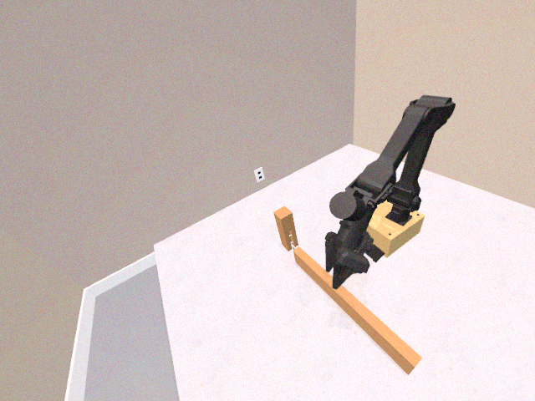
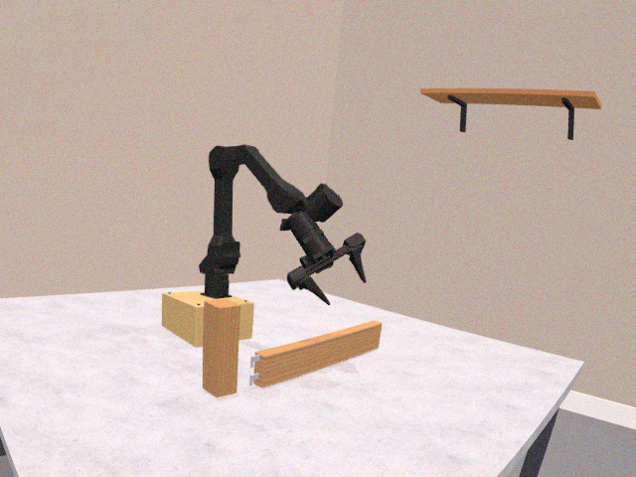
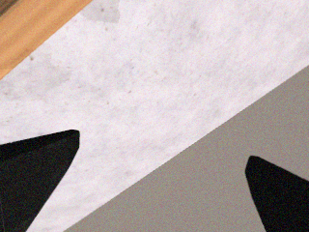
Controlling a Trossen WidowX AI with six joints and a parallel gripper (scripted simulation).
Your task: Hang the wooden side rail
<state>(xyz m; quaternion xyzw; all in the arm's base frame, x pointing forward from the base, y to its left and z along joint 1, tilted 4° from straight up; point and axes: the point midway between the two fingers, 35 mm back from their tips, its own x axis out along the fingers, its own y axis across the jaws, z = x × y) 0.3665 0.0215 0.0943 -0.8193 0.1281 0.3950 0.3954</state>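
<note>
Right now the headboard post is 8 cm behind my gripper tip, 28 cm to the right of it and 10 cm below it.
</note>
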